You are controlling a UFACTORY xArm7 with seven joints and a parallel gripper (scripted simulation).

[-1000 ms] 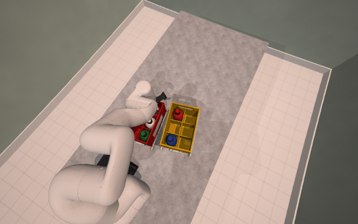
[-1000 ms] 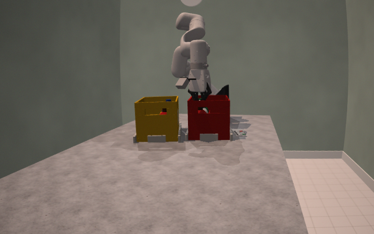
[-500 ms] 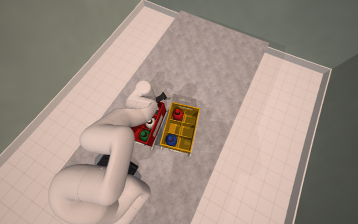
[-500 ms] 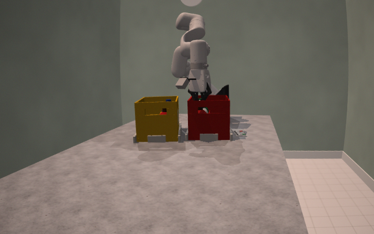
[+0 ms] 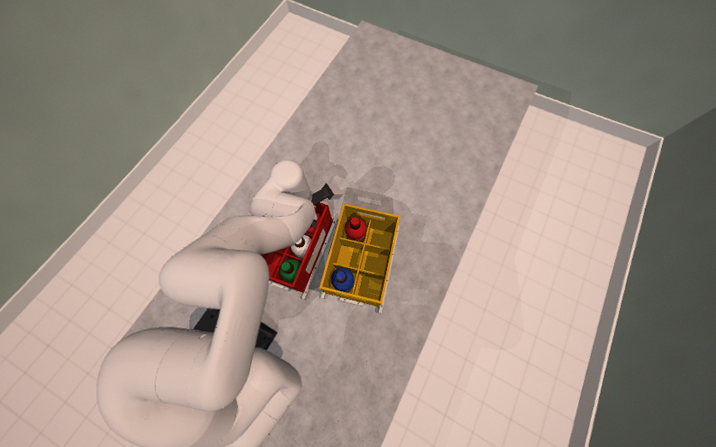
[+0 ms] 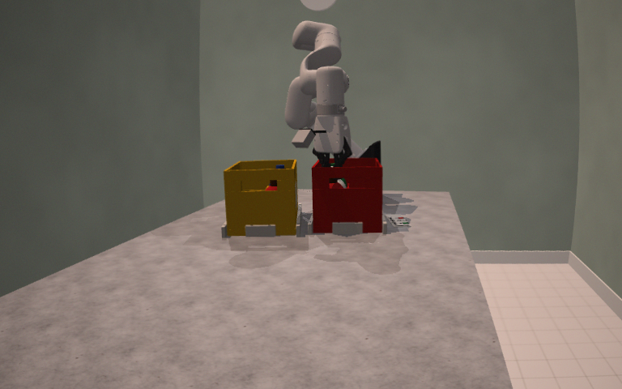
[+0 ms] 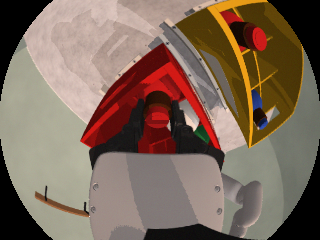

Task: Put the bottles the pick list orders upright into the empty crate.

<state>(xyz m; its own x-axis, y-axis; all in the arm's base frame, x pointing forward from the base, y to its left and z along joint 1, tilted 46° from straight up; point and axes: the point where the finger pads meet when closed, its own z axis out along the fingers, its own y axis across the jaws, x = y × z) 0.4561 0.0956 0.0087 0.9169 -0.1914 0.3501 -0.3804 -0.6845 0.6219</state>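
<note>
Right now the white bottle is 8 cm behind my hand, 7 cm below it and 2 cm to the right of it. The rest, counted from my hand: green-labelled bottle 16 cm behind, 7 cm below, 5 cm to the right; then red crate 9 cm behind, 7 cm below, 2 cm to the left; then yellow crate 21 cm to the right, 7 cm below, 1 cm ahead.
</note>
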